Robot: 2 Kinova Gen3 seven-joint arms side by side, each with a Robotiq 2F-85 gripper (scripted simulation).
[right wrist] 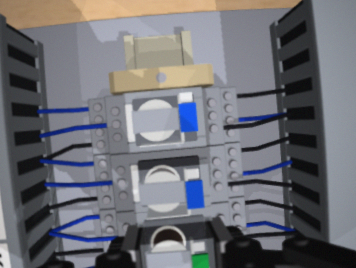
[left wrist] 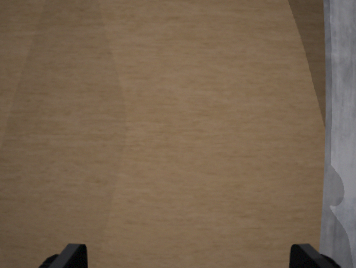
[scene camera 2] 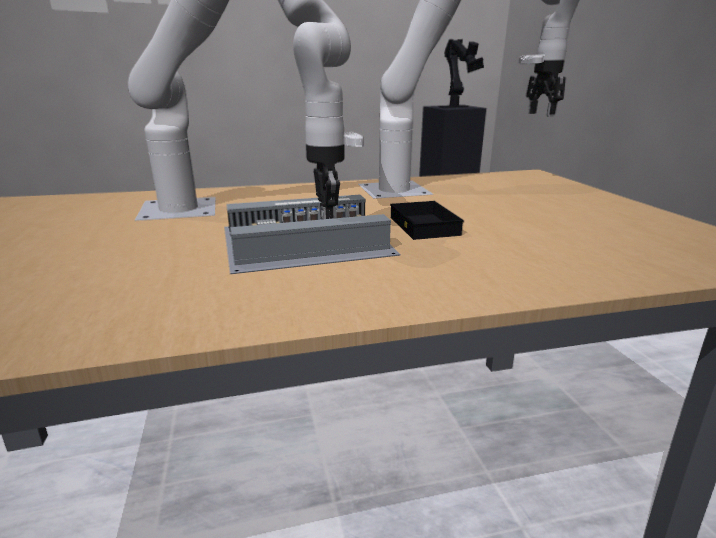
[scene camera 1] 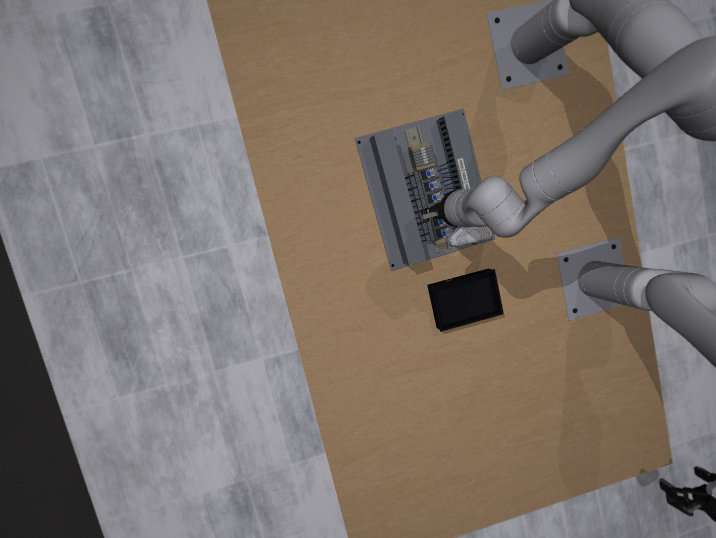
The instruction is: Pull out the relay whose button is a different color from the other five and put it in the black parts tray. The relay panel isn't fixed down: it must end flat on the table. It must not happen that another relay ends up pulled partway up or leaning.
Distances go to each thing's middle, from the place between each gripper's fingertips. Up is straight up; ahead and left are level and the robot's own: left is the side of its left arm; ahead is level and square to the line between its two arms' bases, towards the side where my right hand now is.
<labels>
Right now my right hand is 50 mm to the left of the relay panel (scene camera 1: 387, 157) and 20 mm above it. Also, from my right hand: black parts tray (scene camera 1: 473, 297) (230 mm to the left, 40 mm below).
I see the black parts tray 30 cm ahead of my left hand (scene camera 2: 541, 114), 53 cm to the right of it and 18 cm below it. Also, from my left hand: relay panel (30 cm ahead, 80 cm to the right, 17 cm below).
</labels>
